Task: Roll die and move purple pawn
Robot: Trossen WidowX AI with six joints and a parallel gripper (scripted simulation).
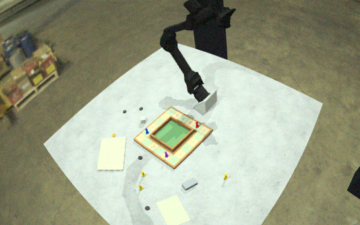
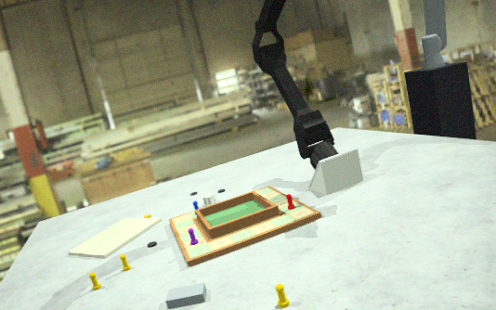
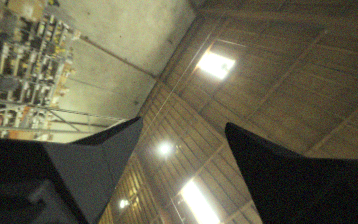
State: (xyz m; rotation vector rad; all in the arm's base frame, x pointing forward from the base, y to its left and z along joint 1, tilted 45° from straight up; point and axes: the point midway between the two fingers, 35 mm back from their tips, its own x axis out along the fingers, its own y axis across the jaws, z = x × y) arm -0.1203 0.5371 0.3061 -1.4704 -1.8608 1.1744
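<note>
Now: the white die 34 cm ahead of my gripper tip, 35 cm to the right of it and 66 cm below it. Round my gripper tip: green tray (30 cm ahead, 16 cm to the right, 67 cm below); then red pawn (18 cm ahead, 10 cm to the right, 65 cm below); then purple pawn (40 cm ahead, 8 cm to the right, 65 cm below).
</note>
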